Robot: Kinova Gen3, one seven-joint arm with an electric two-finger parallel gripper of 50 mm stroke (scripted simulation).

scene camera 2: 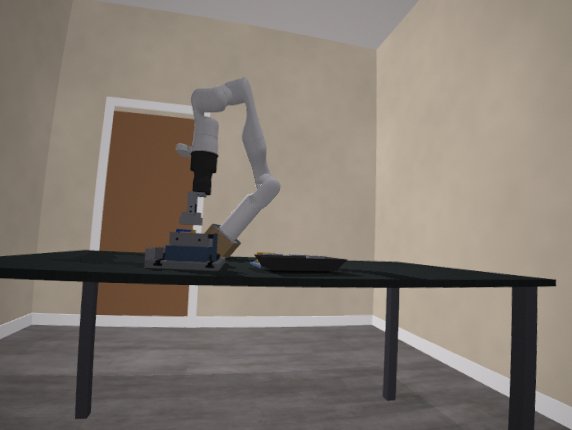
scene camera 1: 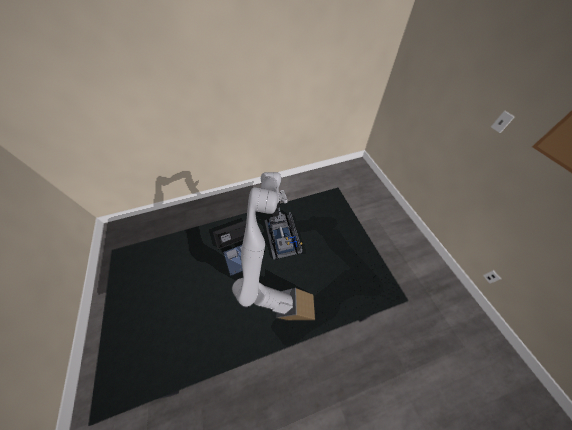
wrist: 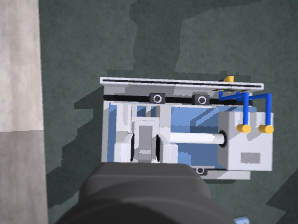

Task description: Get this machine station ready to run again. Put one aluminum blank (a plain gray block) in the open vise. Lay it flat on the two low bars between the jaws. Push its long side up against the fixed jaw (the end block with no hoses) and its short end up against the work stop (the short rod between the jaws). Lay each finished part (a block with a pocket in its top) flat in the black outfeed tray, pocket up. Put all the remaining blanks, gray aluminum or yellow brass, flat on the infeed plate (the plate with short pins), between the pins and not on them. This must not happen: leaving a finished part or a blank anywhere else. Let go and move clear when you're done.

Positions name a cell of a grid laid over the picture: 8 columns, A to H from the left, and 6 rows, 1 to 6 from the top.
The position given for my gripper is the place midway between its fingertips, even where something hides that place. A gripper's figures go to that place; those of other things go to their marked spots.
Scene:
My gripper (wrist: D4) is 0.18 m from the lens. A gray finished part (wrist: D4) is 0.19 m from the lens. A vise (wrist: E4): 0.28 m from the lens. The marked spots on the vise and the gray finished part are 0.11 m apart.

